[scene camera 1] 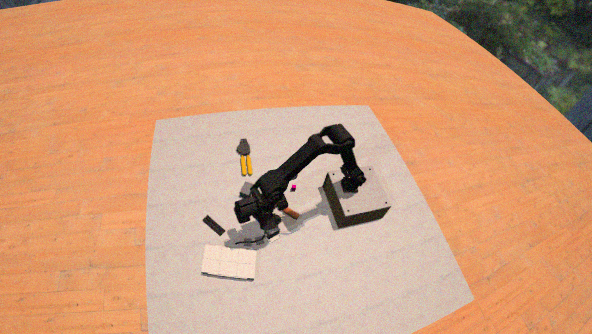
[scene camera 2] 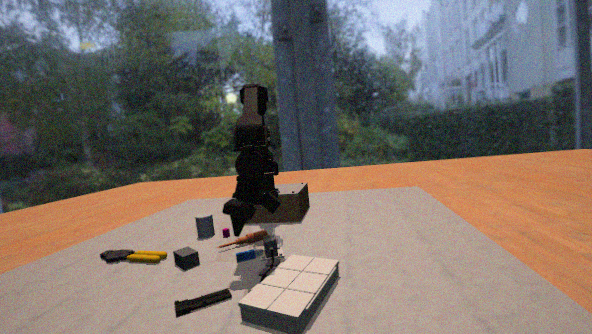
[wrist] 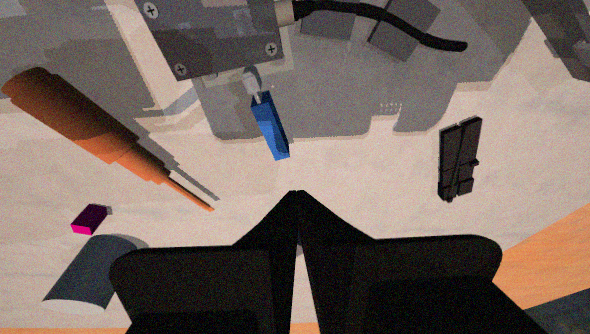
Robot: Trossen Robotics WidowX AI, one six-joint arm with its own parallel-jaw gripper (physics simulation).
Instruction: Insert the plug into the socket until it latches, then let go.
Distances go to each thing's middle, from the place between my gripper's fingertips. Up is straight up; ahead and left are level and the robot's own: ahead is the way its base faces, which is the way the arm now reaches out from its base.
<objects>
I see the blue plug (wrist: 262, 105) 60 mm below my hand, 20 mm behind it and 10 mm to the left of it. The rest, counted from my hand: orange-handled screwdriver (wrist: 49, 98) 110 mm behind, 60 mm below, 50 mm to the right; then socket (wrist: 218, 48) 60 mm to the left, 60 mm behind, 50 mm below; then black bar (wrist: 458, 145) 170 mm ahead, 60 mm below, 30 mm to the left.
</objects>
